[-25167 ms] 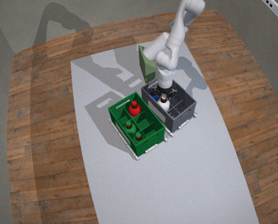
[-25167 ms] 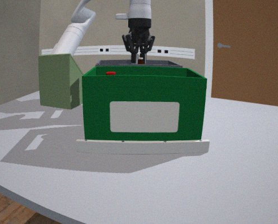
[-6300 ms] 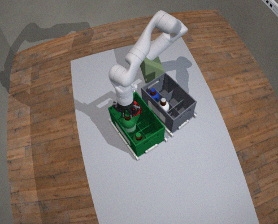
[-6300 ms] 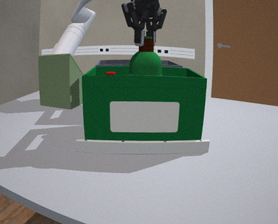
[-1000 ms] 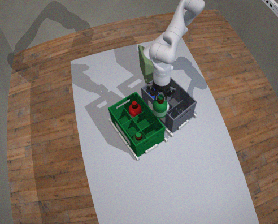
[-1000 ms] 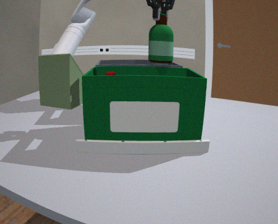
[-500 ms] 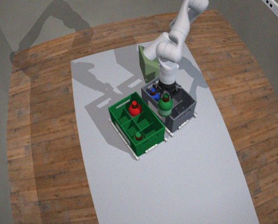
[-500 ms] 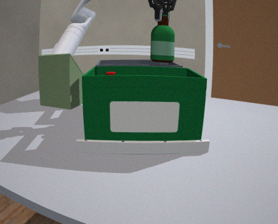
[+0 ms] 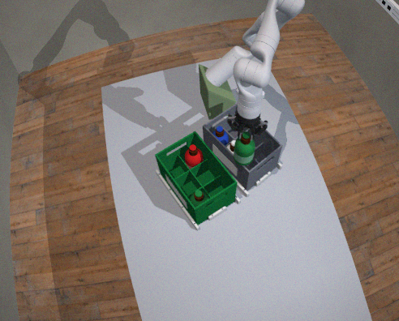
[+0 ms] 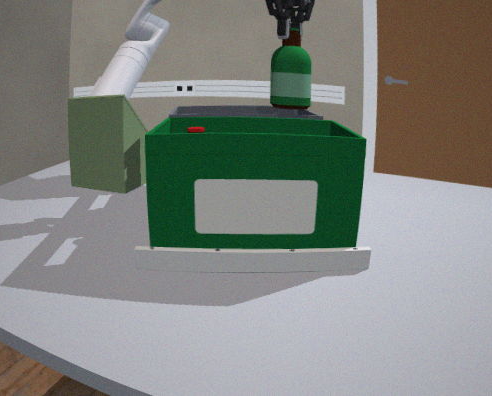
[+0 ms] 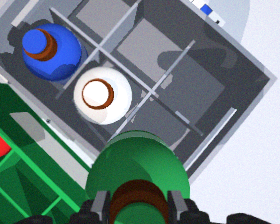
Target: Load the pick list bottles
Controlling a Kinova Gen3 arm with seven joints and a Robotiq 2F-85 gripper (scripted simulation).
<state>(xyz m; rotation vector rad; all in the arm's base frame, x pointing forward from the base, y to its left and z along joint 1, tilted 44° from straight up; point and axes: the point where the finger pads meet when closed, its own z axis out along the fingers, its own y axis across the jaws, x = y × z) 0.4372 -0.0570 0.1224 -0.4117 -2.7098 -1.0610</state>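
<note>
My gripper is now 8 cm past the white-label bottle, 2 cm to the left of it and 25 cm above it. Round my hand: grey crate 10 cm behind, 2 cm to the left, 25 cm below; green crate 1 cm ahead, 18 cm to the right, 25 cm below; blue-label bottle 16 cm behind, 6 cm to the right, 25 cm below.
</note>
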